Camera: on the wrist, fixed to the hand. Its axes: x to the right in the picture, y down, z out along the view.
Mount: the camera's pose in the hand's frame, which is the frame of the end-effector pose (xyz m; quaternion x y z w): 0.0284 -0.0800 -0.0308 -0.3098 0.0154 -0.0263 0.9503
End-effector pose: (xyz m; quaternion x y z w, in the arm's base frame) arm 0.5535 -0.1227 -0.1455 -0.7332 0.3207 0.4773 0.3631
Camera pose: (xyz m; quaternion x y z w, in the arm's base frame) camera 0.6428 -0.1096 -0.1452 -0.8250 0.1432 0.5321 0.1255
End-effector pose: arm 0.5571 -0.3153 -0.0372 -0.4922 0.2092 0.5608 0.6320
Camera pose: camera 0.6472 -0.3183 -0.0426 -0.6777 0.0219 0.5736 0.4597
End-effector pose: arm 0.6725 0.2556 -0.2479 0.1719 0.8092 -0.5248 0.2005
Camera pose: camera 0.6045 0.2546 -0.1884 0.0880 0.9392 -0.2507 0.2175
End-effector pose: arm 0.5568 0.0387 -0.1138 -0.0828 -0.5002 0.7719 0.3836
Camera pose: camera 0.5937 0.0961 -0.0546 -0.1963 -0.7107 0.5672 0.3669
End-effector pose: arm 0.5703 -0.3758 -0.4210 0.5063 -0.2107 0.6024 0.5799
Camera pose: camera 0.6373 -0.3170 -0.4357 0.2978 -0.3646 0.4998 0.7271
